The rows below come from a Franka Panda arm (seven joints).
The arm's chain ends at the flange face. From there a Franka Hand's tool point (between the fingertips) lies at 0.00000 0.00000 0.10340 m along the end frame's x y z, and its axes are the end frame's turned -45 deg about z.
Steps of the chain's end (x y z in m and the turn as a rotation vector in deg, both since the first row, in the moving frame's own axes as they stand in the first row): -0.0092 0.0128 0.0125 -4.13 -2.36 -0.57; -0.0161 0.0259 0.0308 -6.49 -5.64 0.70; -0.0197 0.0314 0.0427 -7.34 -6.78 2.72; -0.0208 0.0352 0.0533 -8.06 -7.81 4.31; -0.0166 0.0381 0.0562 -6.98 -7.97 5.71; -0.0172 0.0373 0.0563 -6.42 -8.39 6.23
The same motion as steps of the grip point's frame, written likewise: -0.0238 0.0048 0.0121 -1.25 -4.59 -0.57; -0.0451 0.0079 0.0296 -0.60 -8.58 0.70; -0.0541 0.0086 0.0411 -0.40 -9.98 2.72; -0.0597 0.0097 0.0513 -0.18 -11.22 4.31; -0.0576 0.0130 0.0544 0.70 -10.57 5.71; -0.0572 0.0107 0.0545 1.39 -10.47 6.23
